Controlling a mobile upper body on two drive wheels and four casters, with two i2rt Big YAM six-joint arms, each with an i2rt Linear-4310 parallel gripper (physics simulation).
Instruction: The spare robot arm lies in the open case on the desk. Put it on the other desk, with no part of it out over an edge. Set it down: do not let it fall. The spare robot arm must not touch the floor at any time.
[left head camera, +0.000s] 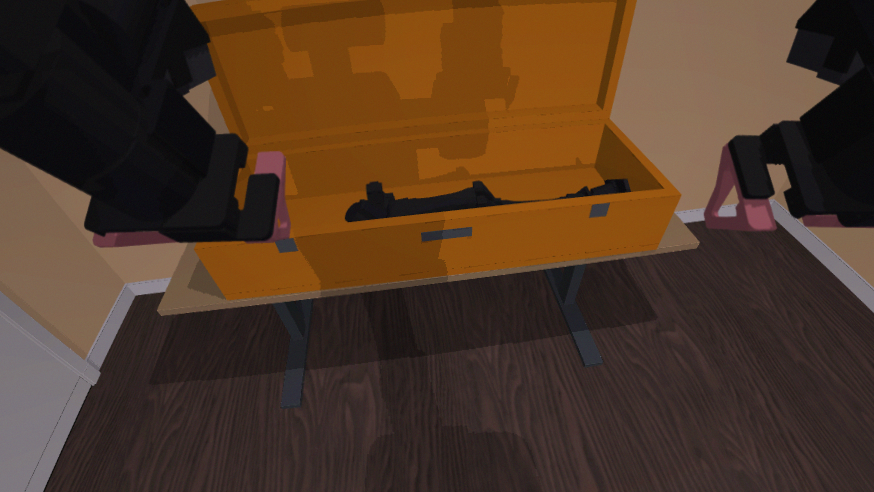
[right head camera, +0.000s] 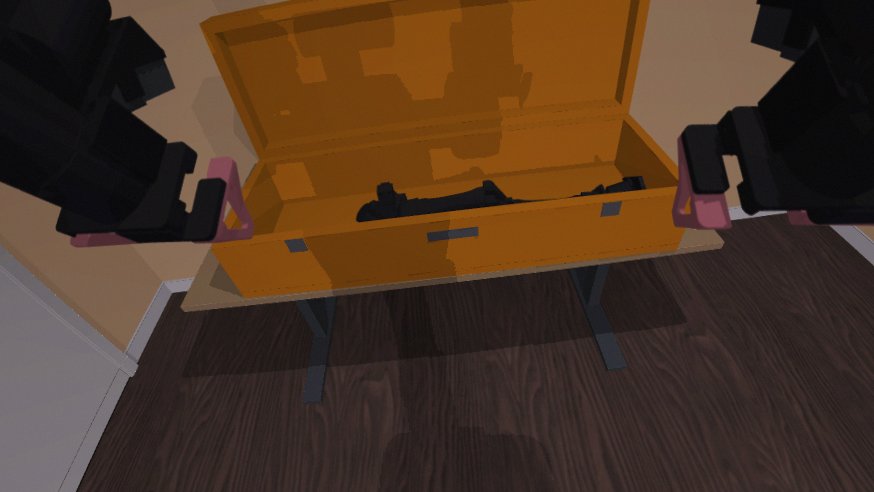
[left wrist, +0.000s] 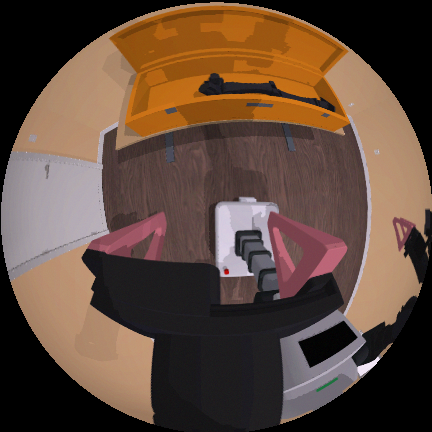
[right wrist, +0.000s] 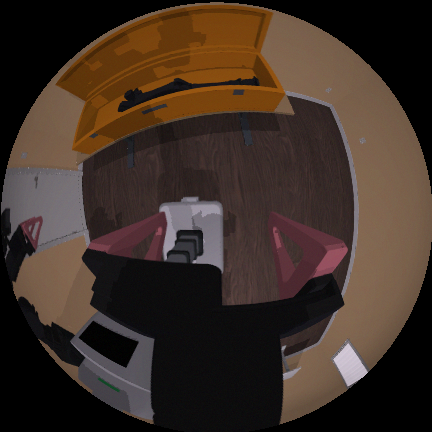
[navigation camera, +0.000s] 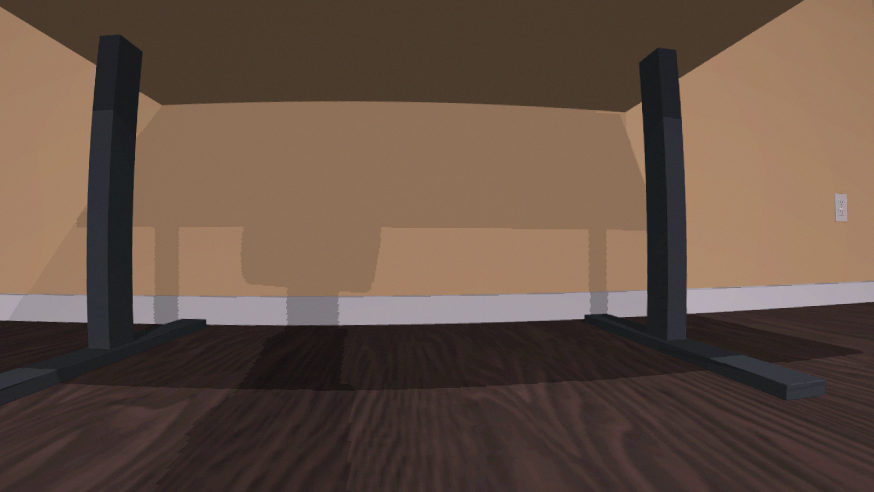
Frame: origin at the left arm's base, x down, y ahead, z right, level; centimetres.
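Seen in the pictures: left gripper, fingertip midpoint: (left head camera: 236, 232) (right head camera: 206, 233) (left wrist: 216, 217) (right wrist: 37, 217); right gripper, fingertip midpoint: (left head camera: 756, 220) (right head camera: 733, 217) (left wrist: 396, 218) (right wrist: 217, 217).
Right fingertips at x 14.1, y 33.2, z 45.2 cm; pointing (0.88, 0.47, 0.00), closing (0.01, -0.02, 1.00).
Observation:
A point is followed by its place in that frame.
The black spare robot arm (left head camera: 440, 201) (right head camera: 452, 200) (left wrist: 250, 89) (right wrist: 165, 91) lies lengthwise in the open orange case (left head camera: 519, 238) @(y 79.1, x 58.5, z 35.4 cm) (right head camera: 532, 235) @(y 79.2, x 57.8, z 36.4 cm) (left wrist: 215, 112) @(y 74.9, x 60.9, z -1.4 cm) (right wrist: 210, 102) @(y 79.9, x 59.9, z 42.7 cm); the front wall hides its lower part in the head views. The case stands on the desk (left head camera: 177, 299) @(y 71.0, x 68.9, z -56.1 cm) (right head camera: 204, 293) @(y 72.2, x 69.0, z -55.1 cm) (navigation camera: 391, 55) @(y 122.3, x 71.5, z 7.8 cm), its lid raised at the back. My left gripper (left head camera: 192, 238) (right head camera: 160, 237) (left wrist: 216, 217) @(y 33.8, x 13.8, z -0.3 cm) and right gripper (right wrist: 217, 216) @(y 33.3, x 14.1, z 45.2 cm) are open and empty. Both are in the air on the robot's side of the case, apart from the spare arm. I cannot make out the other desk.
Dark desk legs (navigation camera: 113, 183) @(y 104.4, x 103.9, z -48.8 cm) (left head camera: 571, 305) stand on the wood floor (left head camera: 477, 397) @(y 76.0, x 141.0, z 27.0 cm). A grey door (left wrist: 55, 200) @(y 42.7, x 63.4, z -141.5 cm) (left head camera: 36, 378) @(y 68.1, x 113.9, z -145.0 cm) is at the left. The white robot base (left wrist: 230, 215) @(y 21.7, x 115.0, z 8.4 cm) (right wrist: 212, 220) @(y 17.3, x 115.0, z 41.0 cm) is below the grippers. Tan walls stand behind and beside the desk.

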